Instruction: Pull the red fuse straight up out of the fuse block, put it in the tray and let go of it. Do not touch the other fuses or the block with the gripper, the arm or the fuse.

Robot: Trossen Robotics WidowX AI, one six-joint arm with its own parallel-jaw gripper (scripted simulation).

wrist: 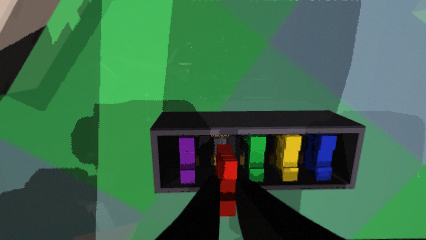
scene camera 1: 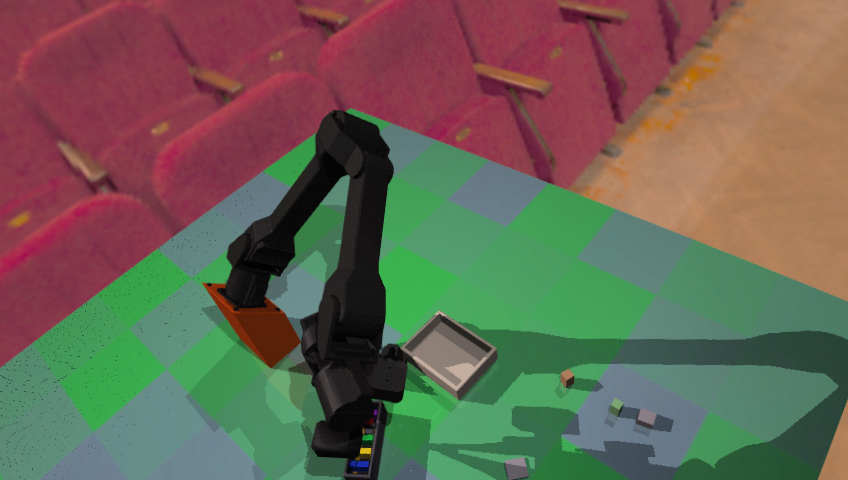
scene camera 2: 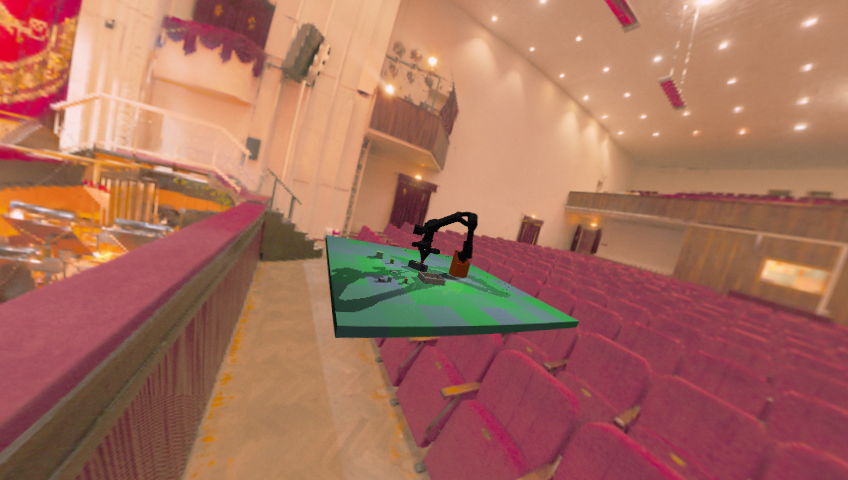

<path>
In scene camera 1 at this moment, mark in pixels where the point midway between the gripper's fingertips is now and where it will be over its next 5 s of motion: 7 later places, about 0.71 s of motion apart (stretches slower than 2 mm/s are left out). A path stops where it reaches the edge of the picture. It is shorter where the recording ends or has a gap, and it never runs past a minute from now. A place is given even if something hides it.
My gripper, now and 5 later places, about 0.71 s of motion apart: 361,417; 358,411; 387,387; 442,327; 446,337; 441,327
</path>
